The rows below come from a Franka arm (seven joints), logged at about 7 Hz.
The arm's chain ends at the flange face. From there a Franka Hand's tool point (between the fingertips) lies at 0.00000 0.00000 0.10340 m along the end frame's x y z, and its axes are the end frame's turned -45 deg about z.
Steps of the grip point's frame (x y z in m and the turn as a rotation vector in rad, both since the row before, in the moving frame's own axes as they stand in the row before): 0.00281, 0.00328, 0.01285, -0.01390, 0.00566, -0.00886; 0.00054, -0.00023, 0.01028, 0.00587, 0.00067, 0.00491; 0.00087, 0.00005, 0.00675, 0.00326, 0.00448, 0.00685; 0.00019, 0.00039, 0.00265, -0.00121, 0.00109, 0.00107; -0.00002, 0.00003, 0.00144, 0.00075, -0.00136, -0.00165; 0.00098, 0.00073, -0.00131, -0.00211, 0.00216, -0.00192; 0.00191, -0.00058, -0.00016, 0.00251, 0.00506, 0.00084; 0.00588, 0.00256, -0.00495, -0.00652, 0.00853, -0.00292; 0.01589, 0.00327, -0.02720, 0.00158, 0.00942, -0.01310
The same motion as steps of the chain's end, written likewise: 0.00287, -0.00026, 0.01286, -0.00583, 0.01383, -0.00886; 0.00060, -0.00007, 0.01028, 0.00462, -0.00368, 0.00491; 0.00056, -0.00001, 0.00675, 0.00547, 0.00086, 0.00685; 0.00024, 0.00013, 0.00265, -0.00008, 0.00163, 0.00107; 0.00016, -0.00001, 0.00144, -0.00043, -0.00149, -0.00165; 0.00090, -0.00017, -0.00131, 0.00004, 0.00302, -0.00192; 0.00075, -0.00121, -0.00016, 0.00535, 0.00180, 0.00084; 0.00487, -0.00220, -0.00494, 0.00142, 0.01064, -0.00292; 0.01298, -0.00812, -0.02720, 0.00778, 0.00554, -0.01310
